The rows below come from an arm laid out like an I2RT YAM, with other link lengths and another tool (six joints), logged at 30 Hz.
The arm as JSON. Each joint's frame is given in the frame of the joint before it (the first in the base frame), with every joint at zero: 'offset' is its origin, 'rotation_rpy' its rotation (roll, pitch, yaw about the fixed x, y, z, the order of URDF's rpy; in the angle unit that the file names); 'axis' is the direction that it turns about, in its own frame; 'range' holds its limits. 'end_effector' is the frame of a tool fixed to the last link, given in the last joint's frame.
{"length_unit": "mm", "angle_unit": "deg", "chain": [
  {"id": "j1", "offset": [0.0, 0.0, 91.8], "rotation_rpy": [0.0, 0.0, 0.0], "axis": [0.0, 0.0, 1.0], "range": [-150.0, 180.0]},
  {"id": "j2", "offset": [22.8, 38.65, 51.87], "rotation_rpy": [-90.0, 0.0, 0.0], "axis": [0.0, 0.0, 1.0], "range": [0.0, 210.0]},
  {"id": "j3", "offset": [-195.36, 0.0, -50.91], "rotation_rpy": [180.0, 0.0, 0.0], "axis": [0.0, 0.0, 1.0], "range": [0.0, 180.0]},
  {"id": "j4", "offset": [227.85, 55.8, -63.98], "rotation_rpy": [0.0, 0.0, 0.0], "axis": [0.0, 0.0, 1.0], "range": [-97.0, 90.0]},
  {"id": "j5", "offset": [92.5, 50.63, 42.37], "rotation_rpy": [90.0, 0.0, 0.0], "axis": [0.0, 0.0, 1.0], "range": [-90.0, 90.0]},
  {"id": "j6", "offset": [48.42, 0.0, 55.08], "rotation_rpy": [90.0, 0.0, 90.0], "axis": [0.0, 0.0, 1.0], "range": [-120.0, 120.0]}
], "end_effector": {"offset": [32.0, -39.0, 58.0], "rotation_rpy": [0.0, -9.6, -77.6]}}
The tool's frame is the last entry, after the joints.
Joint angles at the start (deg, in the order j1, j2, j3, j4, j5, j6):
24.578, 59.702, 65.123, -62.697, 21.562, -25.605
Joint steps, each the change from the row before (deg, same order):
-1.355, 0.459, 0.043, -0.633, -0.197, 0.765
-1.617, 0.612, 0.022, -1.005, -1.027, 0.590
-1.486, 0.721, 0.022, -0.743, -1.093, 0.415
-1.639, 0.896, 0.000, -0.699, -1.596, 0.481
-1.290, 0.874, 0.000, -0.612, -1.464, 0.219
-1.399, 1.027, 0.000, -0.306, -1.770, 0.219
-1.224, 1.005, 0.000, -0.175, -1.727, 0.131
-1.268, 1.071, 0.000, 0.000, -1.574, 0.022
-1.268, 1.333, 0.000, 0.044, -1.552, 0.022
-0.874, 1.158, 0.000, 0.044, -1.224, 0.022
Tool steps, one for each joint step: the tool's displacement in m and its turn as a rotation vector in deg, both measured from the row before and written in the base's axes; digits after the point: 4 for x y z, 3 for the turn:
0.0013, -0.0071, -0.0034, 0.188, 0.924, -1.852
0.0006, -0.0071, -0.0057, 0.548, 1.724, -1.563
0.0009, -0.0059, -0.0056, 0.606, 1.624, -1.290
0.0010, -0.0058, -0.0067, 1.056, 1.899, -1.297
0.0006, -0.0040, -0.0063, 0.902, 1.784, -0.829
0.0015, -0.0038, -0.0065, 1.263, 1.704, -0.845
0.0014, -0.0029, -0.0060, 1.275, 1.537, -0.648
0.0019, -0.0032, -0.0058, 1.163, 1.387, -0.685
0.0021, -0.0032, -0.0069, 1.136, 1.572, -0.724
0.0016, -0.0020, -0.0059, 0.910, 1.320, -0.473

